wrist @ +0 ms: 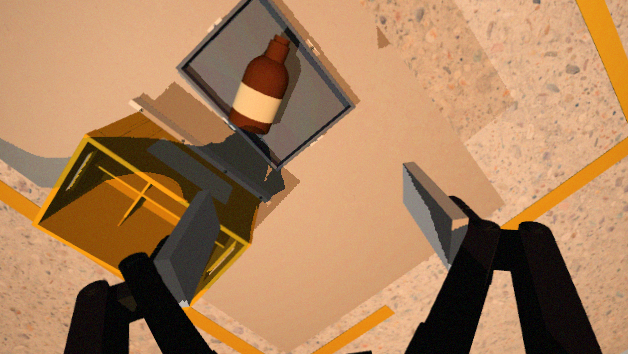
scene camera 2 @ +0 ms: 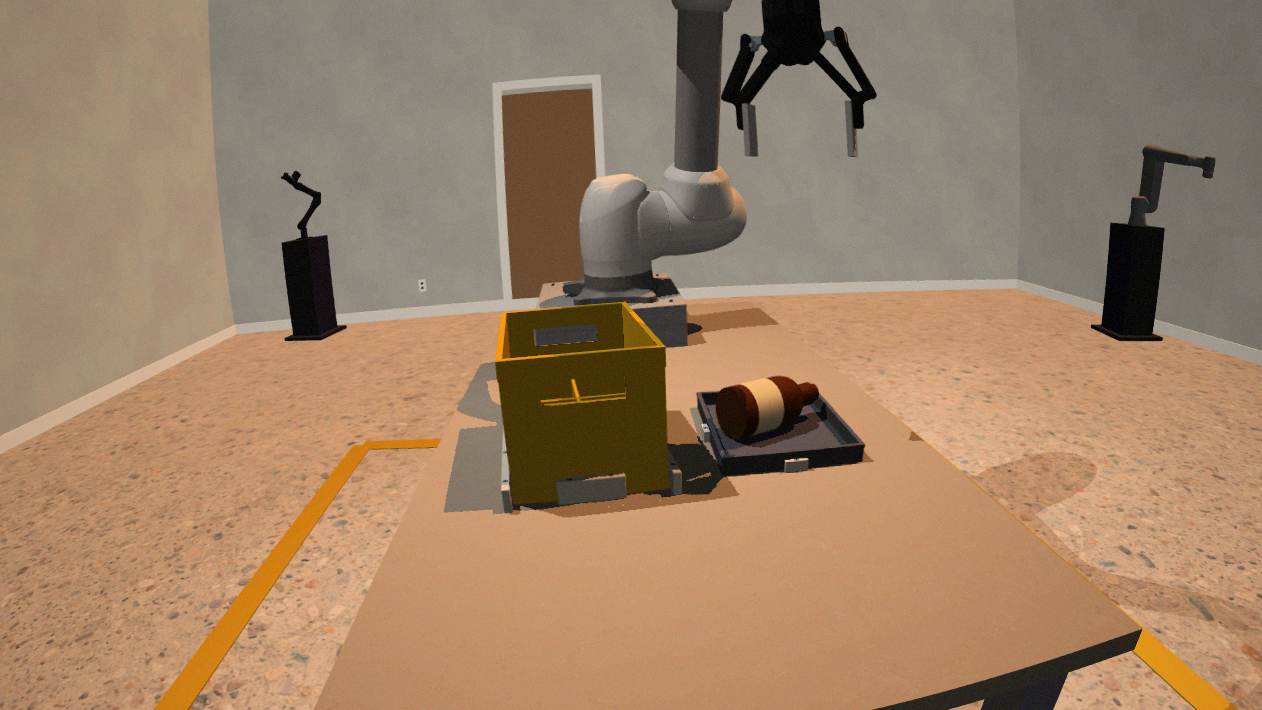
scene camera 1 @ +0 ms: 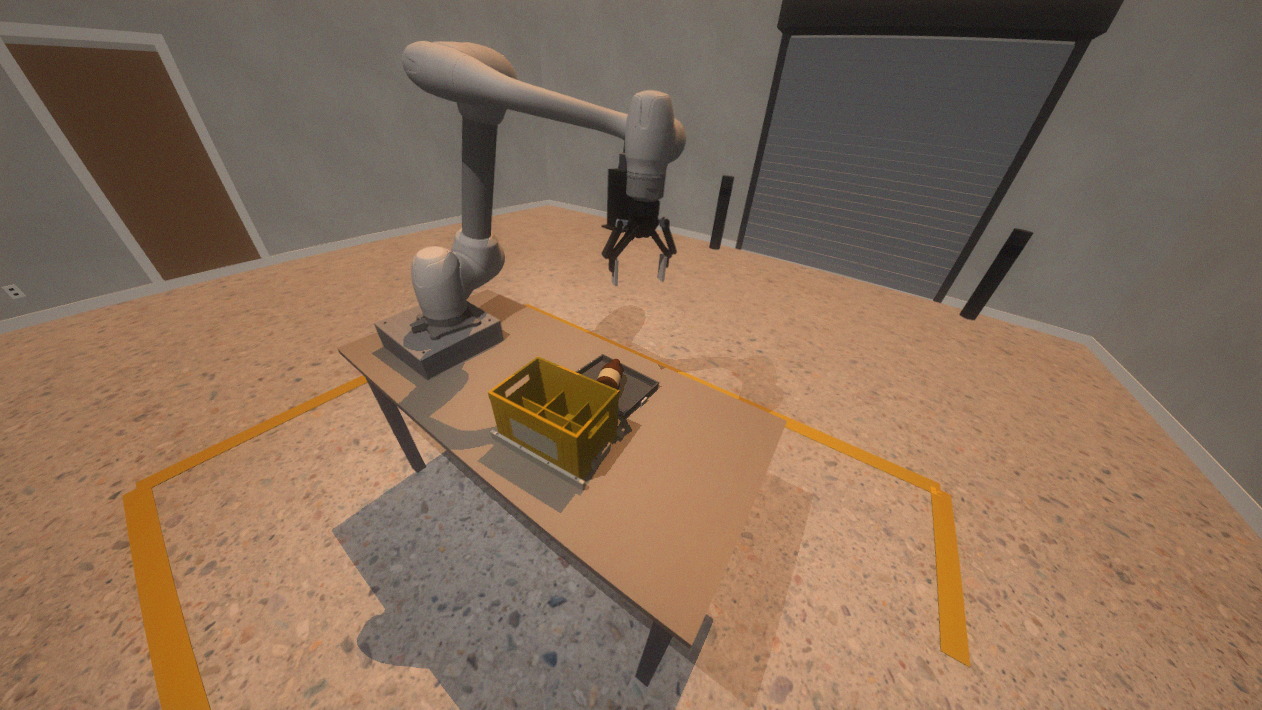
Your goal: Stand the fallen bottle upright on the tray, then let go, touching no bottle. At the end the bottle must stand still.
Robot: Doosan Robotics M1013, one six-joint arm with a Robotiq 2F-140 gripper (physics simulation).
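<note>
Brown bottle point(scene camera 2: 743, 410) point(wrist: 265, 80), visible. My gripper point(scene camera 2: 801, 155) point(wrist: 308, 196) point(scene camera 1: 638, 281), visible too.
</note>
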